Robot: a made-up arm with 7 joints.
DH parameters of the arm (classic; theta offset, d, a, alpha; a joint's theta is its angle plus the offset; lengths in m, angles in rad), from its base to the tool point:
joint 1: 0 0.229 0 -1.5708
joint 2: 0 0 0 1.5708
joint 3: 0 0.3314 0.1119 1.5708
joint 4: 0 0 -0.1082 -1.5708
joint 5: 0 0.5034 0 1.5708
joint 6: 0 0 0.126 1.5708
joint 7: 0 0 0 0
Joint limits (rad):
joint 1: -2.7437..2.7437
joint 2: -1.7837..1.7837
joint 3: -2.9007..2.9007
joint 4: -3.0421..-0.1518
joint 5: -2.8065..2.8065
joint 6: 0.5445..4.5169
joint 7: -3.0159..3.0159
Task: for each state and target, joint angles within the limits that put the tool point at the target. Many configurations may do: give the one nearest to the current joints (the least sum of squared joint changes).
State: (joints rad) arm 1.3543 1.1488 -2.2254 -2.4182 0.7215 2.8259 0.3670
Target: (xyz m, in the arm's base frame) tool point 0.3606 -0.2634 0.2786
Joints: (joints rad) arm 1.5155 0.9382 -1.8418 -2.9518 0.7021 2.8015 0.3670
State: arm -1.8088 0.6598 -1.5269 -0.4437 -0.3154 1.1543 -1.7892
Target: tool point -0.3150 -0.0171 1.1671
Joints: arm -1.8911 0.1607 -1.7043 -0.4786 -0.2829 1.6611 -1.7892
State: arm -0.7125 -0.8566 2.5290 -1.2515 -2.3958 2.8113 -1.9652
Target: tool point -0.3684 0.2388 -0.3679
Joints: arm -0.4028 -1.4180 2.9007 -1.6020 -2.3722 2.8262 -1.9652
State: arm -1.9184 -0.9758 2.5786 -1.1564 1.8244 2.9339 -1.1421
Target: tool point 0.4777 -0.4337 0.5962
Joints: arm -2.6018 -0.4432 1.7823 -1.5417 1.9126 3.1971 -1.1421
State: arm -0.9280 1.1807 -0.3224 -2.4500 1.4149 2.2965 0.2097
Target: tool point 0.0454 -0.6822 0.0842
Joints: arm -0.8624 0.5091 -0.5014 -2.1079 1.3902 2.4471 0.2097
